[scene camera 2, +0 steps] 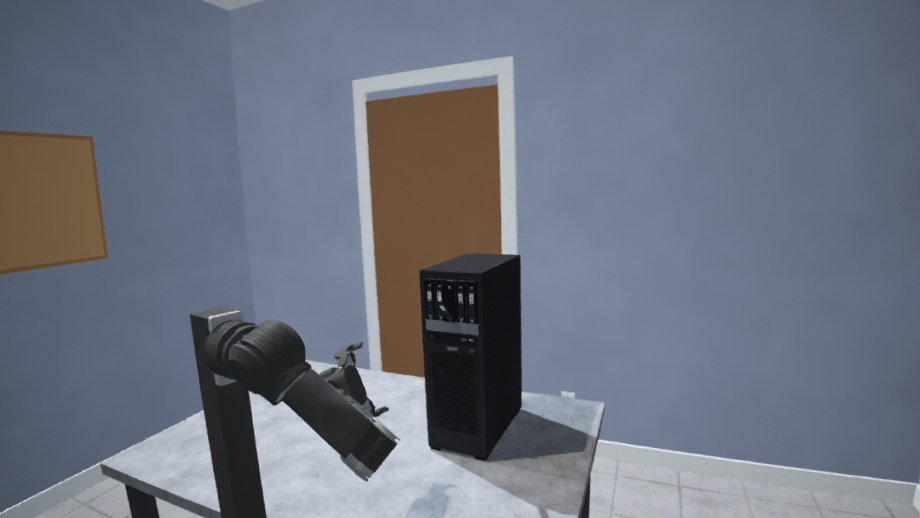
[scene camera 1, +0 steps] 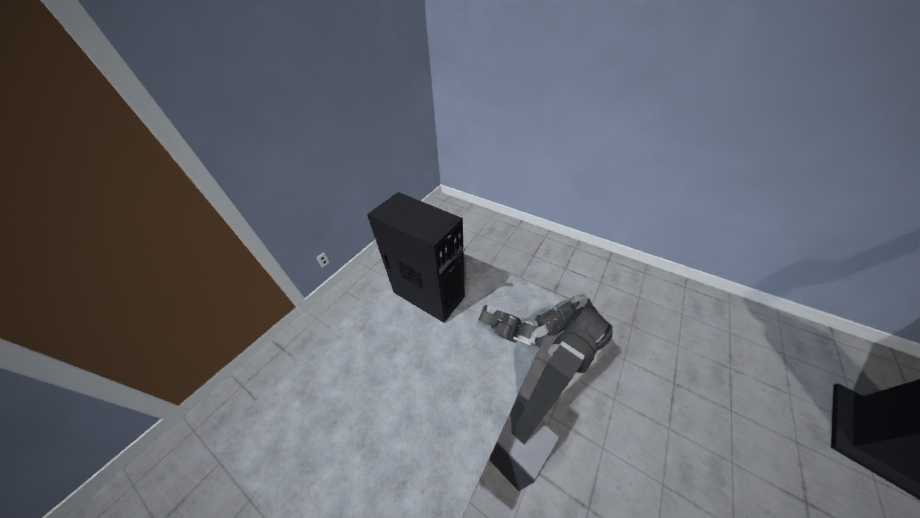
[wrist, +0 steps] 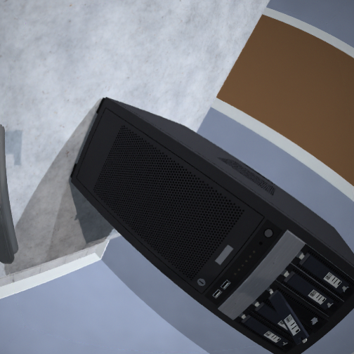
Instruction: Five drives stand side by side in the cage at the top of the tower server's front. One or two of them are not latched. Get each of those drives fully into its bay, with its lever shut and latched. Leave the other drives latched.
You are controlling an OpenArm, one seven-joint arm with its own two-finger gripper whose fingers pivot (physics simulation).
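The black tower server (scene camera 1: pixel 412 234) (scene camera 2: pixel 502 347) (wrist: pixel 165 200) stands upright on the table. In its top cage, the middle drive's lever (scene camera 2: pixel 444 312) (wrist: pixel 287 315) is swung out from its lower end. How deep that drive sits is unclear. The levers of the leftmost drive (scene camera 2: pixel 429 308) (wrist: pixel 320 267), second drive (scene camera 2: pixel 439 292) (wrist: pixel 305 290), fourth drive (scene camera 2: pixel 460 302) and rightmost drive (scene camera 2: pixel 471 305) (wrist: pixel 257 330) look shut; the swung-out lever partly covers the fourth in the wrist view. My gripper (scene camera 2: pixel 373 378) is open and empty, in front of the tower and below cage height, apart from it. One finger shows at the wrist view's left edge.
The pale table top (scene camera 1: pixel 360 411) (scene camera 2: pixel 289 476) (wrist: pixel 165 50) carries the tower. The arm's dark post (scene camera 2: pixel 225 424) stands on the opposite side from the tower's front. A brown door (scene camera 1: pixel 115 205) (scene camera 2: pixel 431 193) and blue walls lie beyond the table. A black object (scene camera 1: pixel 882 431) stands at the far right.
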